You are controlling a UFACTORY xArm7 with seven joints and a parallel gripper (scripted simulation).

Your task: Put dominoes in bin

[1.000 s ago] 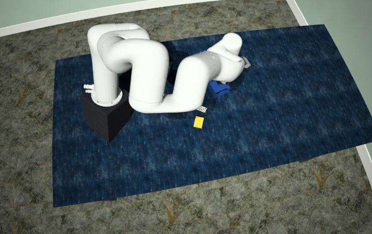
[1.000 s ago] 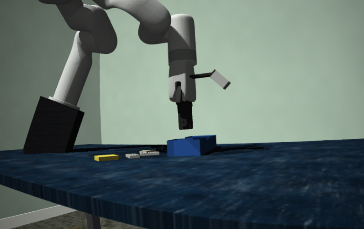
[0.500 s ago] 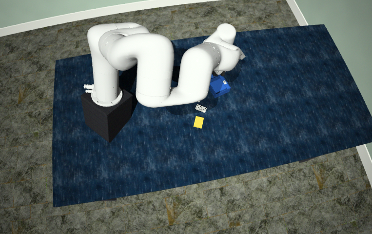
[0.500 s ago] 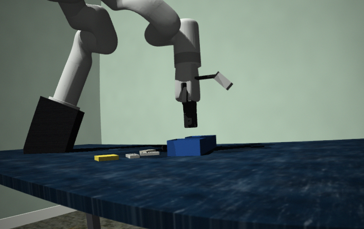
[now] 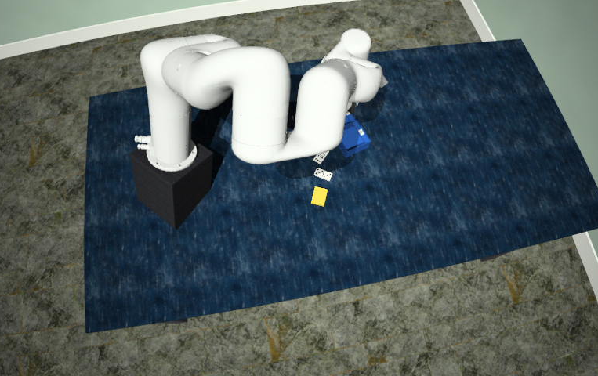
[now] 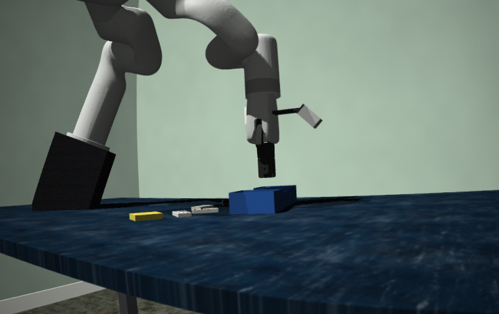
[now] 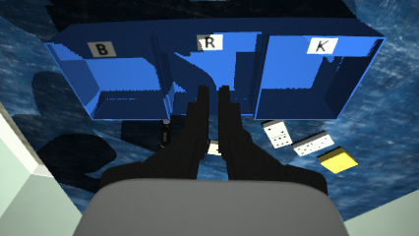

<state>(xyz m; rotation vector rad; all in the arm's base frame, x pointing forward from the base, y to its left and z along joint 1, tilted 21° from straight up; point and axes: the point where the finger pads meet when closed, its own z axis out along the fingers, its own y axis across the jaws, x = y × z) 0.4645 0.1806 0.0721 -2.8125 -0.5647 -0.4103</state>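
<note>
My gripper is now 6 cm above the blue bin. The rest, counted from my hand: dark cylinder (12 cm behind, 8 cm below, 2 cm to the left); flat yellow block (26 cm to the right, 8 cm below, 7 cm behind).
</note>
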